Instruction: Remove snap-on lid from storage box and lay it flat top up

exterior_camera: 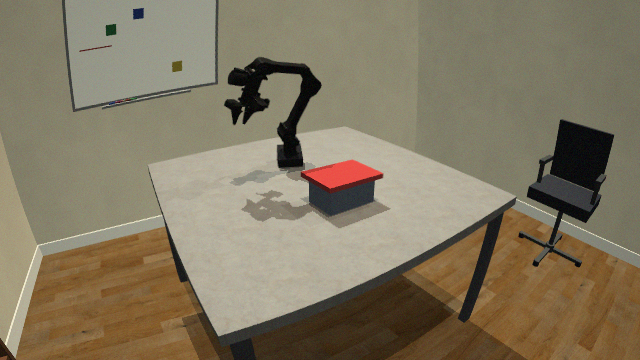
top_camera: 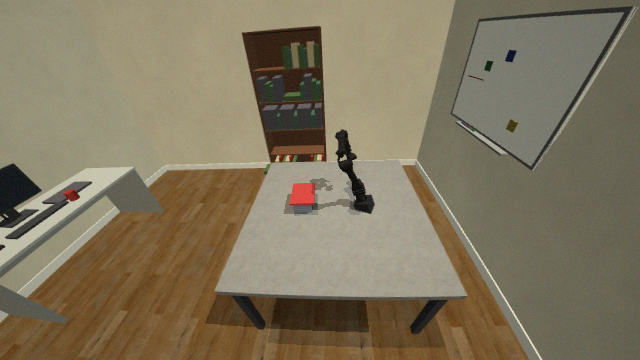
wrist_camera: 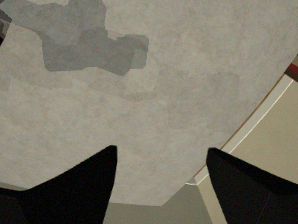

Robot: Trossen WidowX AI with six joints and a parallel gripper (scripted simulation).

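My hand is 35 cm short of the red lid, 22 cm to the right of it and 17 cm above it. The rest, counted from my hand: grey storage box: 35 cm ahead, 23 cm below, 22 cm to the left.
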